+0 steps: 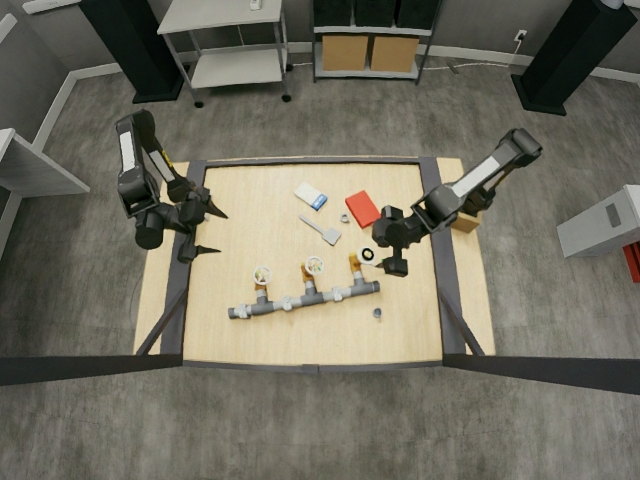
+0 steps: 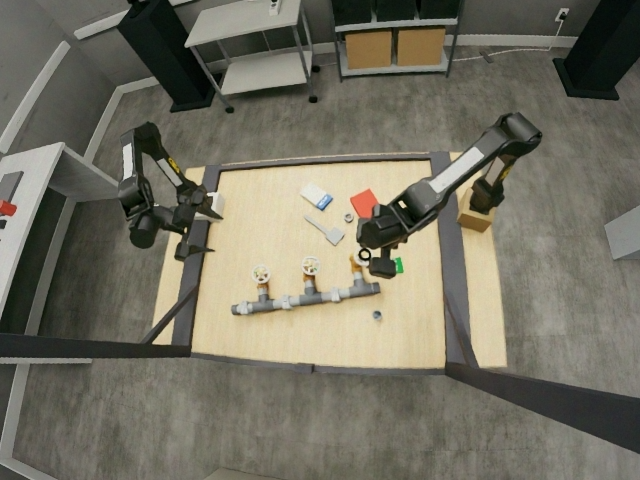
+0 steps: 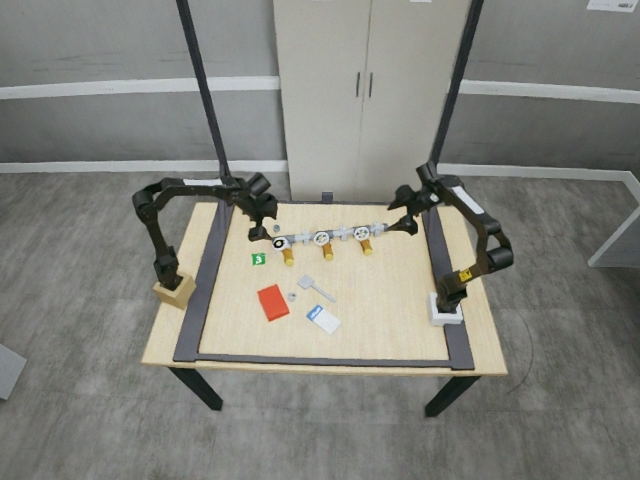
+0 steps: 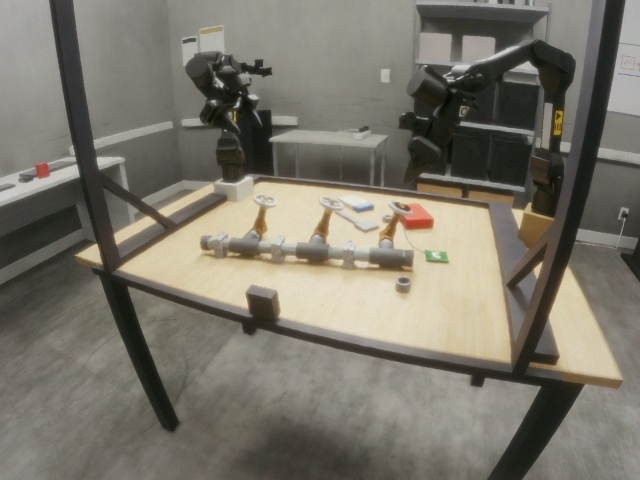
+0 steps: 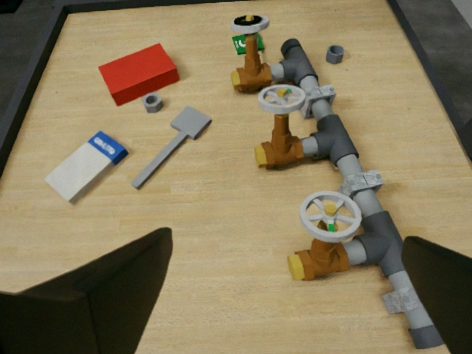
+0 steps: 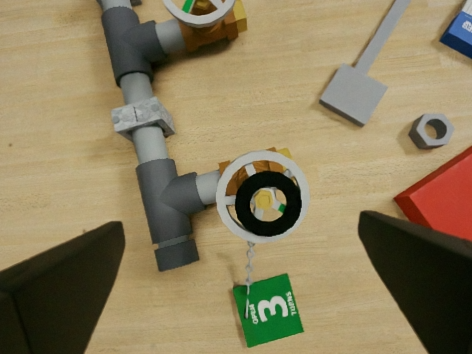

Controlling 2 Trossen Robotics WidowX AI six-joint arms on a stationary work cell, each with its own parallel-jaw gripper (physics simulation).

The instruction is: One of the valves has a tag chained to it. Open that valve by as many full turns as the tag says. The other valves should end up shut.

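Where they show: left gripper, fingertip midpoint: (image 1: pixel 224 234) (image 2: pixel 219 235) (image 3: pixel 387 219) (image 4: pixel 250 130) (image 5: pixel 286 242); right gripper, fingertip midpoint: (image 1: pixel 375 251) (image 2: pixel 368 252) (image 3: pixel 274 229) (image 4: pixel 408 179) (image 6: pixel 243 227); left arm's base, origin of the base link: (image 3: pixel 446 305) (image 4: pixel 232 180); right arm's base, origin of the base link: (image 1: pixel 469 206) (image 2: pixel 480 203) (image 3: pixel 171 281) (image 4: pixel 544 211).
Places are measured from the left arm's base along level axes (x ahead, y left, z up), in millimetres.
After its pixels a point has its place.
The tagged valve (image 4: pixel 388 232) {z -7, x 581, y -219 mm} (image 5: pixel 252 77) {z -21, x 563, y -206 mm} has a white handwheel (image 6: pixel 305 200) {z 51, x 605, y -177 mm} with a black ring inside its rim and one green spoke mark. Its chain leads to a green tag (image 6: pixel 267 320) {z -53, x 706, y -205 mm} (image 4: pixel 436 255) {z -48, x 698, y -223 mm} (image 3: pixel 258 258) {z -53, x 698, y -205 mm} reading "OPEN 3 TURNS". The middle valve (image 5: pixel 282 145) {z -6, x 416, y -240 mm} (image 4: pixel 323 227) {z -6, x 434, y -251 mm} and the other end valve (image 5: pixel 320 257) {z -5, x 266, y -268 mm} (image 4: pixel 260 222) {z -3, x 284, y -283 mm} have white handwheels with green marks and no black ring. My right gripper (image 6: pixel 243 227) {z 120, x 616, y -213 mm} is open and empty above the tagged valve, clear of its wheel. My left gripper (image 5: pixel 286 242) {z 207, x 222, y -202 mm} (image 1: pixel 223 234) {z 207, x 222, y -202 mm} (image 2: pixel 217 234) {z 207, x 222, y -202 mm} is open and empty, away from the valves.
All valves branch from one grey pipe (image 4: pixel 312 251) {z -23, x 444, y -339 mm} on the table. A grey spatula-like tool (image 1: pixel 331 236) {z -47, x 498, y -108 mm}, a hex nut (image 6: pixel 420 132) {z -41, x 545, y -51 mm}, a red block (image 1: pixel 362 208) {z -27, x 604, y -10 mm} and a white and blue box (image 1: pixel 308 194) {z -42, x 414, y 50 mm} lie behind it. A small grey pipe cap (image 4: pixel 403 284) {z -37, x 648, y -376 mm} stands near the pipe's right end.
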